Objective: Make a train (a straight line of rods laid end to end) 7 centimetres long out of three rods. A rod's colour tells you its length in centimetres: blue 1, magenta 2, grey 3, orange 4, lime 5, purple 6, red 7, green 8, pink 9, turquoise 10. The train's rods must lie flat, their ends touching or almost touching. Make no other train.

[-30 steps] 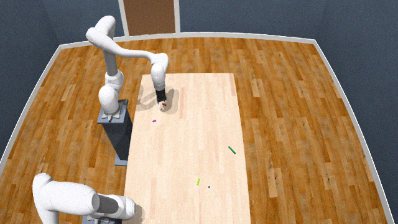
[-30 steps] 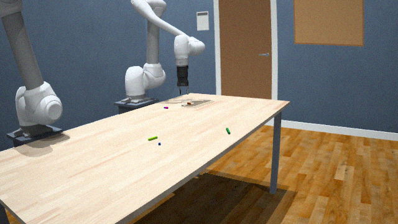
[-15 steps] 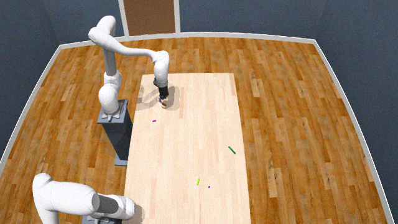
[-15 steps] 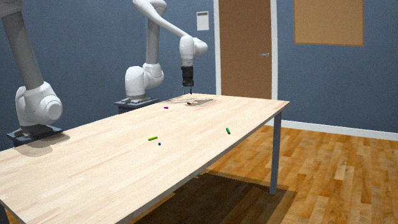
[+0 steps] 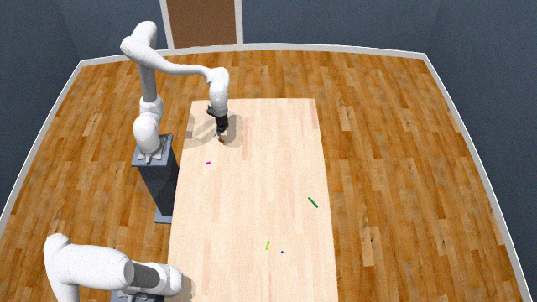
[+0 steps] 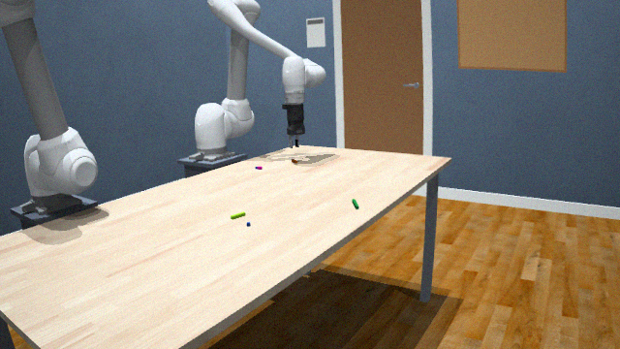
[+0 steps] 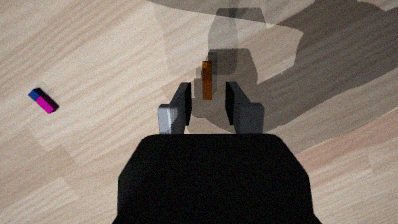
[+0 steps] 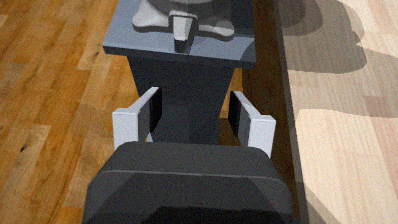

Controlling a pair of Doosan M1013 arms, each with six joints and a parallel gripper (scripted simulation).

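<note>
My left gripper is now 80 mm above the orange rod. The rest, counted from my left hand: lime rod 730 mm to the right, 250 mm ahead, 80 mm below; then magenta rod 170 mm to the right, 80 mm below, 70 mm behind; then green rod 520 mm ahead, 480 mm to the right, 80 mm below.
</note>
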